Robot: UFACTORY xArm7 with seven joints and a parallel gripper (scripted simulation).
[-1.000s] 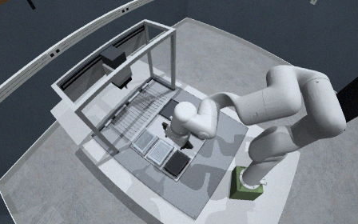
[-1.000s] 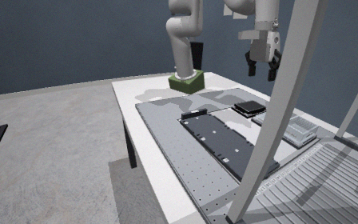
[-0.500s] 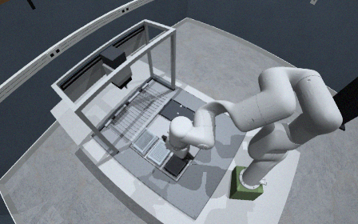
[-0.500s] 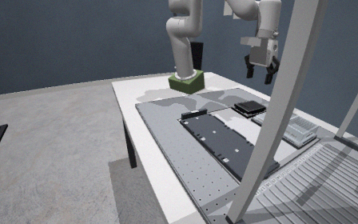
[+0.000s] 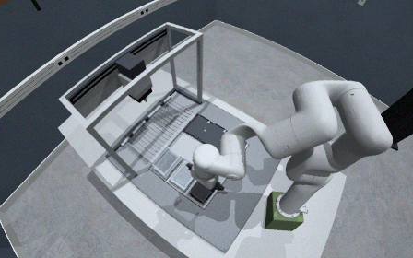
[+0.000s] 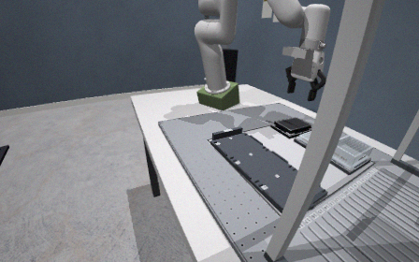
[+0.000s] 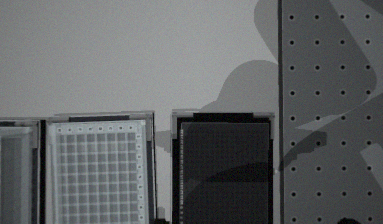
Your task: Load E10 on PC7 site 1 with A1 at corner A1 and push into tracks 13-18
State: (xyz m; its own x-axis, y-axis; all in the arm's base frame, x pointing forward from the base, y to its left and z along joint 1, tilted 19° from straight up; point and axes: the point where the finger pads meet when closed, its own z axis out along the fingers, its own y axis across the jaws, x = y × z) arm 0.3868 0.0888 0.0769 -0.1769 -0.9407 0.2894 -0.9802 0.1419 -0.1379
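Now: the nest S1 14 cm below my hand. The rest, counted from my hand: frame post: 45 cm to the right, 25 cm ahead, 11 cm above; plate carrier PC7: 28 cm to the right, 13 cm below, 8 cm ahead.
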